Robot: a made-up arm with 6 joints. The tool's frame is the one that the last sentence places.
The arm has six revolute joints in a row. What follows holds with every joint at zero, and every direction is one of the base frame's.
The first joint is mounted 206 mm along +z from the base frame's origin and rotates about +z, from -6.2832 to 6.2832 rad.
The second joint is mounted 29 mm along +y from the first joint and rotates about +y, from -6.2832 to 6.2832 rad.
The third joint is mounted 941 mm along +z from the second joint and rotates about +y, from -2.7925 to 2.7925 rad.
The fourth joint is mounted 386 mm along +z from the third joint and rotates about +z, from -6.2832 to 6.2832 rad.
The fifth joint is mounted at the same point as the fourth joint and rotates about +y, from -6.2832 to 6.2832 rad.
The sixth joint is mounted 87 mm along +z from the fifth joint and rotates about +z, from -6.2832 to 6.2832 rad.
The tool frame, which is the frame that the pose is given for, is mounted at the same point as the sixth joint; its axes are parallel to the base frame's.
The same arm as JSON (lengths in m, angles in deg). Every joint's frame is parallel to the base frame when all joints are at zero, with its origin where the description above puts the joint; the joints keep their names.
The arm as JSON. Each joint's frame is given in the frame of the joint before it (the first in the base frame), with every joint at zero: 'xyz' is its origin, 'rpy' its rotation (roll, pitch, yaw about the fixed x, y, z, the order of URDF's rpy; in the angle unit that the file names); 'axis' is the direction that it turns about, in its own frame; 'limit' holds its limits. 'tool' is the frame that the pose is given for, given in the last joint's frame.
{"units": {"length": "m", "angle": "deg"}, "joints": [{"name": "joint 1", "type": "revolute", "origin": {"xyz": [0.0, 0.0, 0.206], "rpy": [0.0, 0.0, 0.0]}, "axis": [0.0, 0.0, 1.0], "limit": {"lower": -360.0, "upper": 360.0}}, {"name": "joint 2", "type": "revolute", "origin": {"xyz": [0.0, 0.029, 0.0], "rpy": [0.0, 0.0, 0.0]}, "axis": [0.0, 1.0, 0.0], "limit": {"lower": -360.0, "upper": 360.0}}, {"name": "joint 3", "type": "revolute", "origin": {"xyz": [0.0, 0.0, 0.941], "rpy": [0.0, 0.0, 0.0]}, "axis": [0.0, 1.0, 0.0], "limit": {"lower": -160.0, "upper": 160.0}}, {"name": "joint 4", "type": "revolute", "origin": {"xyz": [0.0, 0.0, 0.386], "rpy": [0.0, 0.0, 0.0]}, "axis": [0.0, 0.0, 1.0], "limit": {"lower": -360.0, "upper": 360.0}}, {"name": "joint 5", "type": "revolute", "origin": {"xyz": [0.0, 0.0, 0.0], "rpy": [0.0, 0.0, 0.0]}, "axis": [0.0, 1.0, 0.0], "limit": {"lower": -360.0, "upper": 360.0}}, {"name": "joint 6", "type": "revolute", "origin": {"xyz": [0.0, 0.0, 0.087], "rpy": [0.0, 0.0, 0.0]}, "axis": [0.0, 0.0, 1.0], "limit": {"lower": -360.0, "upper": 360.0}}], "tool": {"origin": {"xyz": [0.0, 0.0, 0.0], "rpy": [0.0, 0.0, 0.0]}}}
